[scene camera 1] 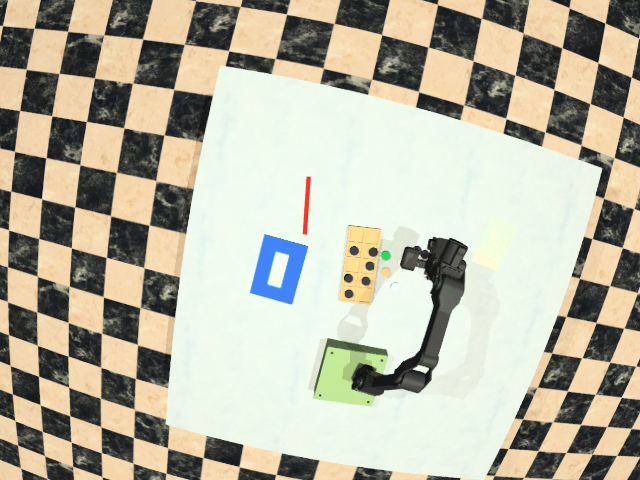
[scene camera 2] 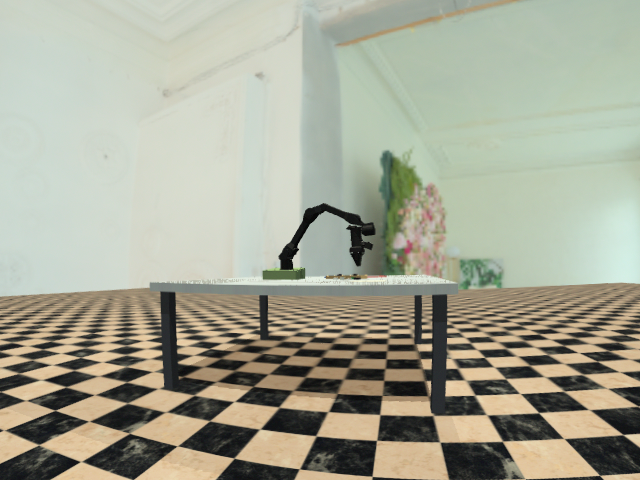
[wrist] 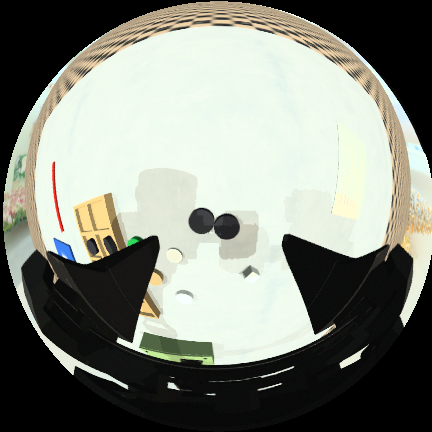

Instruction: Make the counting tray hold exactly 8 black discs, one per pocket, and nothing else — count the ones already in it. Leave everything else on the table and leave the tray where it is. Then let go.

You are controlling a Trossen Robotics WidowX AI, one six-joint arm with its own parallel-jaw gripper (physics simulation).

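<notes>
The tan counting tray [scene camera 1: 355, 264] [wrist: 97, 224] has two columns of pockets. Counted from the end away from the green base, row one is empty, row two holds two black discs, row three holds one at right, row four holds two, and row five holds one at left. Two loose black discs [wrist: 201, 220] [wrist: 226, 226] lie touching on the table right of the tray; one loose black disc [scene camera 1: 424, 254] shows beside the gripper in scene camera 1. My gripper [scene camera 2: 357, 264] [wrist: 221, 241] is open and empty above the table, with both loose discs slightly forward of the fingertip line in the wrist view.
Near the tray lie a green disc [scene camera 1: 385, 255] [wrist: 134, 242], orange disc [scene camera 1: 386, 271], white disc [scene camera 1: 394, 286] [wrist: 184, 295] and cream disc [wrist: 174, 255]. A small grey-white block [wrist: 251, 273], blue frame [scene camera 1: 261, 268], red stick [scene camera 1: 307, 205] and pale yellow sheet [scene camera 1: 497, 240] also lie there.
</notes>
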